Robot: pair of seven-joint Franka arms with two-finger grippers.
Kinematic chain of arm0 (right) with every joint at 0, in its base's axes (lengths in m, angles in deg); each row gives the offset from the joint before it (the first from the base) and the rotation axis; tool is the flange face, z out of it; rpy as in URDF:
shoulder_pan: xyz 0 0 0.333 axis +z
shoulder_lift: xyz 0 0 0 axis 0.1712 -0.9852 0
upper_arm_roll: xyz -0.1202 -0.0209 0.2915 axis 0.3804 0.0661 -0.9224
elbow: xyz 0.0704 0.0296 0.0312 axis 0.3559 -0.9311 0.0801
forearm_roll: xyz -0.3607 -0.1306 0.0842 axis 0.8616 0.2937 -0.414
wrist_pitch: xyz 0 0 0 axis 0.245 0.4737 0.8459
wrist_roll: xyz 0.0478 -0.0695 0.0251 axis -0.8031 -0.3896 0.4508
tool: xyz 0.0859 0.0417 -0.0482 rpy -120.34 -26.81 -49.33
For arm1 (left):
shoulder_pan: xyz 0 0 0.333 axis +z
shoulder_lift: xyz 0 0 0 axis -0.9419 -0.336 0
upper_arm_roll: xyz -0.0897 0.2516 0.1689 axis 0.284 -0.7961 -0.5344
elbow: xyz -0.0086 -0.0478 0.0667 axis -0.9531 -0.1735 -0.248
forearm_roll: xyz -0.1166 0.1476 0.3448 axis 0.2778 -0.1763 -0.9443
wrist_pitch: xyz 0 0 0 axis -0.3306 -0.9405 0.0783
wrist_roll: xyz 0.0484 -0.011 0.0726 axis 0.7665 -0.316 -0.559
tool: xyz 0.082 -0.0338 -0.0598 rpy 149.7 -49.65 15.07
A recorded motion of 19 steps. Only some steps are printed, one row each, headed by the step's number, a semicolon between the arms.
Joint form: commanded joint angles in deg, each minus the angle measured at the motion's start. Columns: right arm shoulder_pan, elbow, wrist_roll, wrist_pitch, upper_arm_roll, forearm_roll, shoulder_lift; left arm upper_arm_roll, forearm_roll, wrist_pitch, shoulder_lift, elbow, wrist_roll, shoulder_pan.
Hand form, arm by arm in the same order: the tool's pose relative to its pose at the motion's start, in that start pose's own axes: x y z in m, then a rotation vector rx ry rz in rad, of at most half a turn. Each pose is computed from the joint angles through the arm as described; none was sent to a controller.
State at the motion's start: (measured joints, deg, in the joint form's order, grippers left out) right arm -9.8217 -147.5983 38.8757 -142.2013 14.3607 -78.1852 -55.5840; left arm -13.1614 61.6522 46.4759 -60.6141 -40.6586 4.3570 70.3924
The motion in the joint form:
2: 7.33 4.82 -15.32 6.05 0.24 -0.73 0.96; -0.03 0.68 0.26 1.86 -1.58 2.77 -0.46
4: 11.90 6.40 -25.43 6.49 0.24 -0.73 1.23; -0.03 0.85 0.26 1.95 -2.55 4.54 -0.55
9: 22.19 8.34 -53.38 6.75 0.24 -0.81 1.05; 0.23 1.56 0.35 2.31 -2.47 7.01 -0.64
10: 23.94 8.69 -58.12 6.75 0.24 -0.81 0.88; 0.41 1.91 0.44 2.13 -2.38 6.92 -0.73
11: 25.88 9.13 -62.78 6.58 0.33 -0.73 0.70; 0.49 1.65 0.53 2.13 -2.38 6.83 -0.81
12: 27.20 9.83 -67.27 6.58 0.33 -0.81 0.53; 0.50 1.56 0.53 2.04 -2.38 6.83 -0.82
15: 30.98 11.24 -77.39 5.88 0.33 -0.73 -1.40; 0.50 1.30 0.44 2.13 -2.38 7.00 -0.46
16: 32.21 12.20 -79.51 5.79 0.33 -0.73 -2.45; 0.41 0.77 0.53 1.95 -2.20 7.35 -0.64
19: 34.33 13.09 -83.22 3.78 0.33 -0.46 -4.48; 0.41 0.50 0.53 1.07 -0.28 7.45 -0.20
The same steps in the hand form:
2: 0.0700 -0.0505 -0.0344 0.0139 -0.0008 0.1455; -0.0111 0.0036 -0.0051 -0.0109 0.0073 0.0570
4: 0.1089 -0.0888 -0.0468 0.0024 0.0156 0.2401; -0.0116 0.0049 0.0019 -0.0105 -0.0081 0.0899
9: 0.1777 -0.1899 -0.0540 0.0023 0.0321 0.5470; -0.0147 0.0091 -0.0023 -0.0237 -0.0008 0.1404
10: 0.1877 -0.2083 -0.0538 0.0034 0.0337 0.5989; -0.0144 0.0125 -0.0016 -0.0297 -0.0020 0.1441
11: 0.1982 -0.2280 -0.0544 0.0023 0.0395 0.6465; -0.0145 0.0135 -0.0017 -0.0254 0.0004 0.1448
12: 0.2068 -0.2420 -0.0571 0.0051 0.0479 0.7019; -0.0140 0.0136 -0.0009 -0.0236 -0.0008 0.1450
15: 0.2268 -0.2828 -0.0440 0.0071 0.0477 0.8115; -0.0136 0.0096 -0.0015 -0.0194 0.0000 0.1413
16: 0.2343 -0.2960 -0.0382 0.0074 0.0466 0.8267; -0.0124 0.0097 -0.0014 -0.0108 0.0032 0.1480
19: 0.2457 -0.3188 -0.0225 0.0052 0.0611 0.8518; -0.0068 0.0057 -0.0087 -0.0109 0.0216 0.1414

